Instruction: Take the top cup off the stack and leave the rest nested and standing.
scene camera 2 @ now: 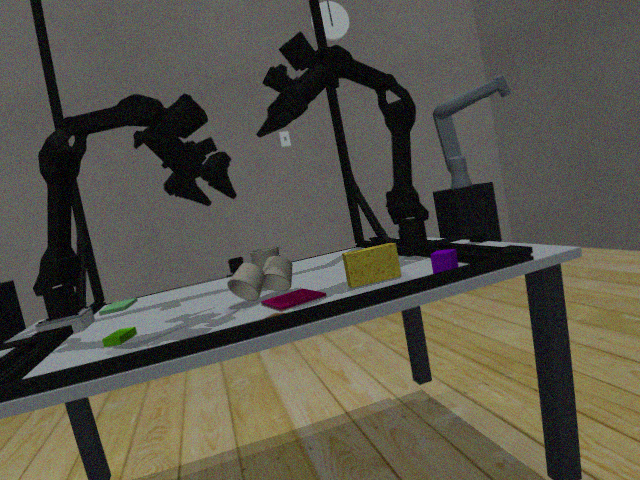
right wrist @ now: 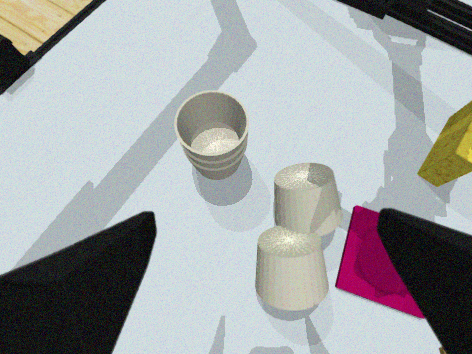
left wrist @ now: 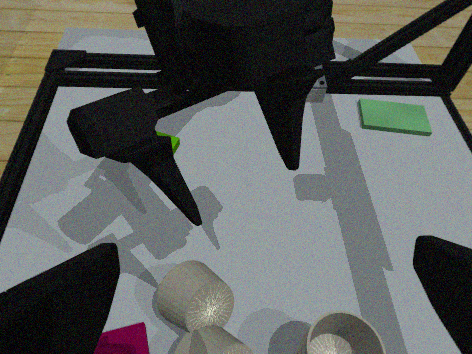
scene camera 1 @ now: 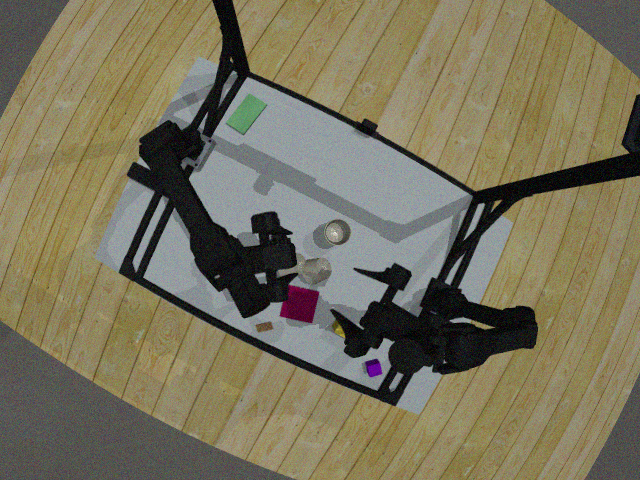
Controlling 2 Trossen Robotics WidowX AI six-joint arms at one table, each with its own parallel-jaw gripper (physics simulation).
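Seen in the pictures: left gripper, fingertip midpoint: [scene camera 2: 260, 133] [left wrist: 266, 253] [scene camera 1: 342, 289]; right gripper, fingertip midpoint: [scene camera 2: 222, 201] [right wrist: 266, 220] [left wrist: 248, 194]; left arm's base at its link origin: [scene camera 2: 414, 243] [scene camera 1: 441, 298]; right arm's base at its link origin: [scene camera 2: 64, 315] [scene camera 1: 192, 147].
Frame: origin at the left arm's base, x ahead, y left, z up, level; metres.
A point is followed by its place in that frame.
Note:
A stack of nested beige cups [scene camera 1: 337, 232] {x 0.393, y -0.051, z 0.022 m} [scene camera 2: 264, 253] {x 0.406, y -0.013, z 0.064 m} [right wrist: 219, 162] stands upright, mouth up; several rims show in the right wrist view, and its top shows in the left wrist view [left wrist: 375, 330] {x 0.414, y -0.082, z 0.071 m}. Two more beige cups lean mouth down against each other beside it: one [scene camera 2: 277, 272] {x 0.409, y 0.110, z 0.030 m} [right wrist: 307, 200] {x 0.416, y 0.071, z 0.055 m}, the other [scene camera 2: 248, 279] {x 0.475, y 0.126, z 0.033 m} [left wrist: 175, 292] {x 0.472, y 0.110, z 0.048 m} [right wrist: 291, 272] {x 0.482, y 0.088, z 0.056 m}. My right gripper [scene camera 1: 293, 254] {x 0.485, y 0.047, z 0.205 m} [scene camera 2: 222, 199] {x 0.485, y 0.047, z 0.205 m} [left wrist: 248, 194] {x 0.485, y 0.047, z 0.205 m} [right wrist: 266, 220] {x 0.485, y 0.047, z 0.205 m} is open and empty, above the table near the leaning cups. My left gripper [scene camera 1: 343, 289] {x 0.374, y 0.066, z 0.336 m} [left wrist: 266, 253] {x 0.374, y 0.066, z 0.336 m} is open and empty, high above the table.
A magenta square [scene camera 1: 299, 303] {x 0.406, y 0.187, z -0.013 m} [scene camera 2: 293, 298] {x 0.407, y 0.202, z -0.013 m} [right wrist: 350, 270] {x 0.439, y 0.155, z -0.014 m} lies beside the leaning cups. A yellow sponge [scene camera 2: 372, 266] {x 0.236, y 0.220, z 0.013 m} and purple cube [scene camera 1: 373, 367] {x 0.118, y 0.281, z 0.018 m} [scene camera 2: 444, 260] {x 0.120, y 0.305, z 0.005 m} stand at right. Green block [scene camera 2: 118, 336] {x 0.737, y 0.174, z -0.006 m}, pale green slab [scene camera 1: 246, 113] {x 0.795, y -0.274, z -0.012 m} and brown piece [scene camera 1: 264, 326] {x 0.474, y 0.296, z -0.013 m} lie farther out.

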